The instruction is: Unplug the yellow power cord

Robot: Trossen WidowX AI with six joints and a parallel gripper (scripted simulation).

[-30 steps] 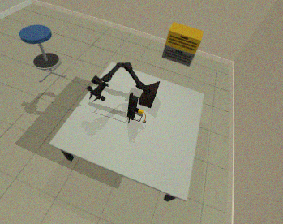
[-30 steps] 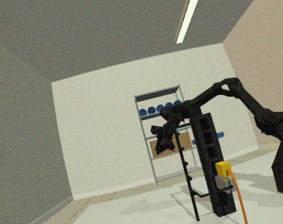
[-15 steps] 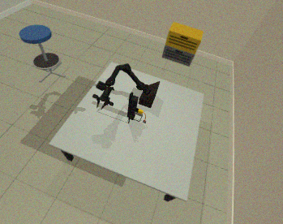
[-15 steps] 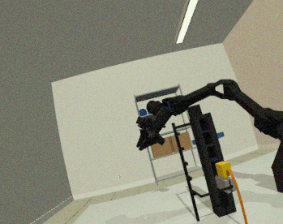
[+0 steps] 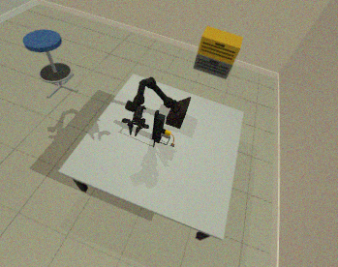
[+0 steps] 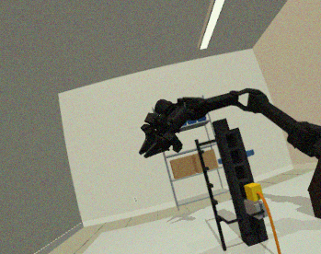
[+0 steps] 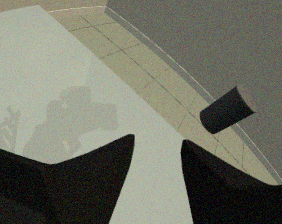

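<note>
Right now the yellow plug is 260 mm behind my gripper tip, 160 mm to the left of it and 160 mm below it.
</note>
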